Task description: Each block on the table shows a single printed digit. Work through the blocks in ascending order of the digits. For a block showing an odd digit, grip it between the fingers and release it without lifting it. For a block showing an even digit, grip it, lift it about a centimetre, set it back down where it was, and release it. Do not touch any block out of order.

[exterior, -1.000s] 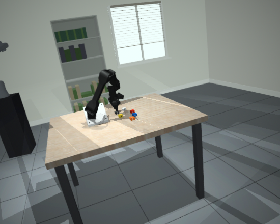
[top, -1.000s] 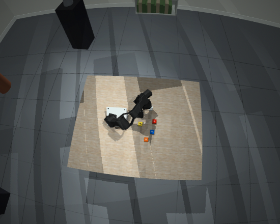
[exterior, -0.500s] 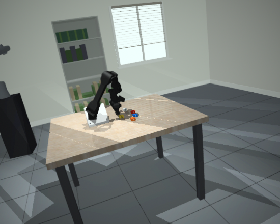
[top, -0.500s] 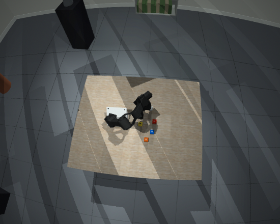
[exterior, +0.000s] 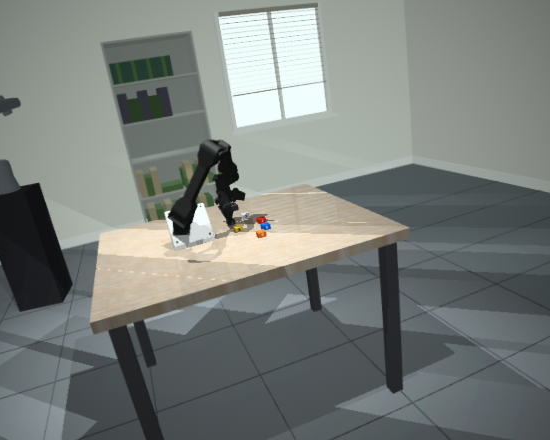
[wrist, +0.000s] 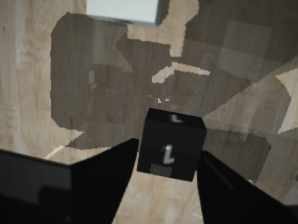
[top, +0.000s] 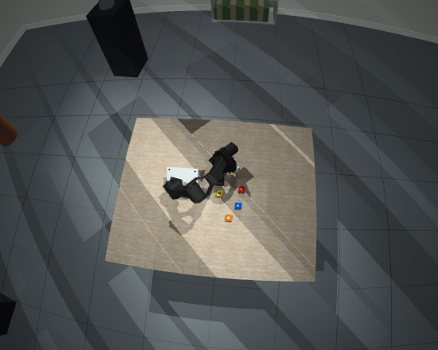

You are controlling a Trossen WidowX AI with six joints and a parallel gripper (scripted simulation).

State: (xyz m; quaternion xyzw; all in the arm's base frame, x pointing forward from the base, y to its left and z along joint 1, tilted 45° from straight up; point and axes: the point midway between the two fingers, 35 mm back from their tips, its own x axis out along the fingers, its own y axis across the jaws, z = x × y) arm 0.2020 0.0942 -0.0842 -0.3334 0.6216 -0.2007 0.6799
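Now: gripper tip 1 cm short of the black block. Round my gripper tip: white block 8 cm ahead, 4 cm to the left; yellow block 11 cm to the right, 2 cm ahead; red block 13 cm ahead, 6 cm to the right.
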